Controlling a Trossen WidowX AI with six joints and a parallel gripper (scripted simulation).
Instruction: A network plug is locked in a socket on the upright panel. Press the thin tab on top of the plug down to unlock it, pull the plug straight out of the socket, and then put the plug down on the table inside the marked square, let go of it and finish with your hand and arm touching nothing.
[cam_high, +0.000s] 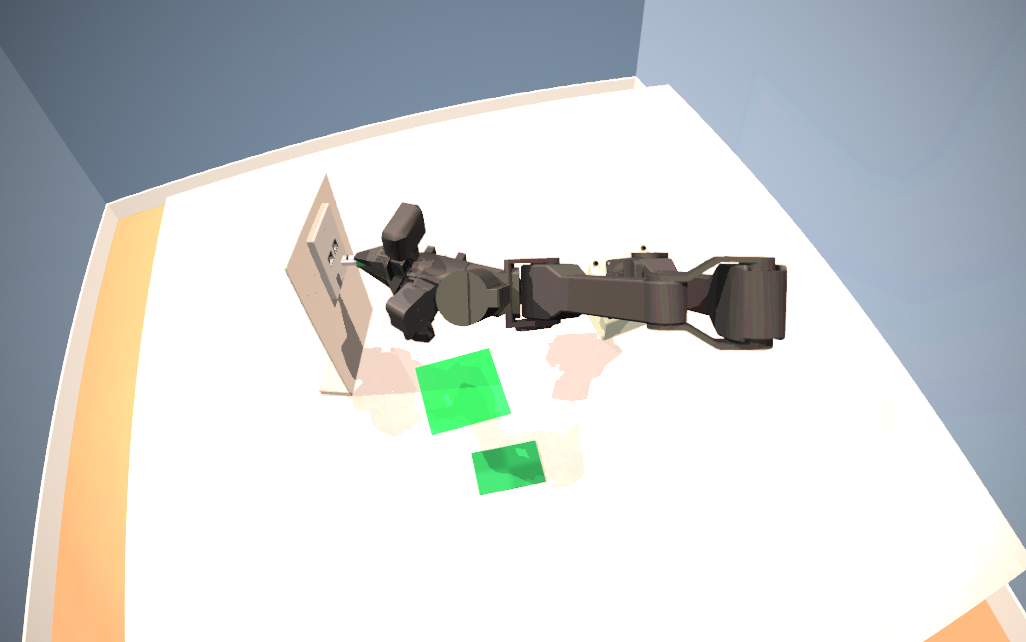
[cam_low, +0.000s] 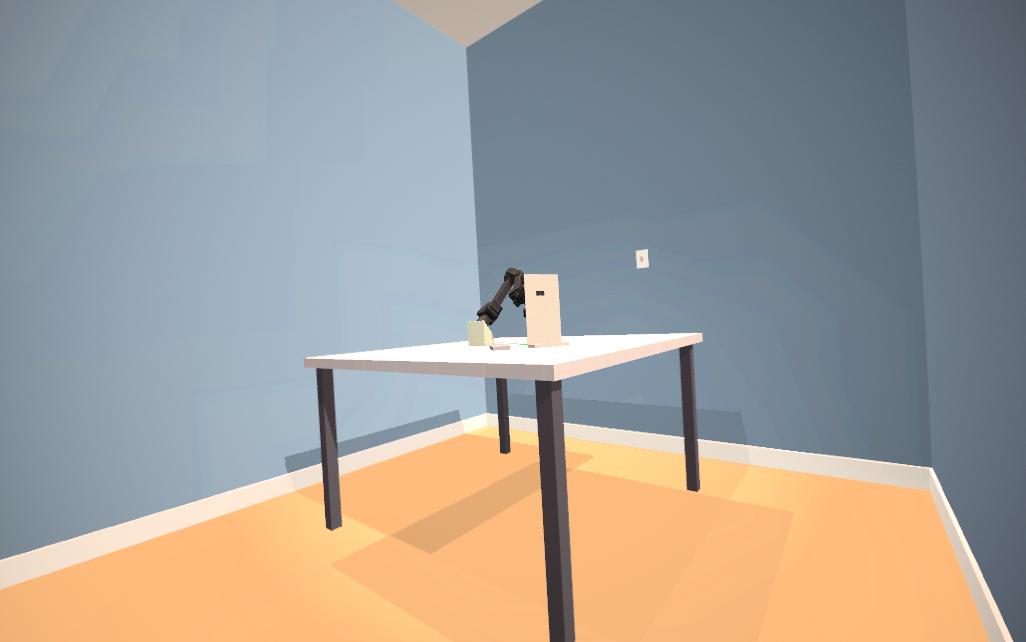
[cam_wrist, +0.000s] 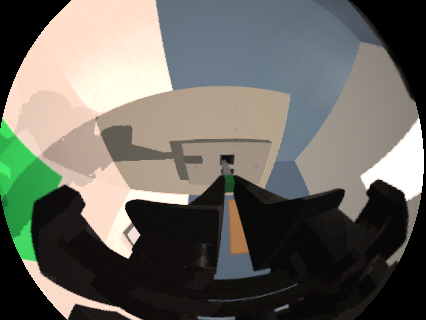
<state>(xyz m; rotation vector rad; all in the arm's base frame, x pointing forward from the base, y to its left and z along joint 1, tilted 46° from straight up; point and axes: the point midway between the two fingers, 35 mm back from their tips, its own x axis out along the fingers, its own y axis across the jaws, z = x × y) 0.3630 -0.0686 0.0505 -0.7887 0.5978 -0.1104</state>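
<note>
Now: gripper tip 10 cm past the green marked square, 10 cm to the right of it and 22 cm above it. Also, from my gripper tip: network plug: right at my gripper tip; upright panel: 5 cm ahead, 2 cm to the right, 8 cm below.
</note>
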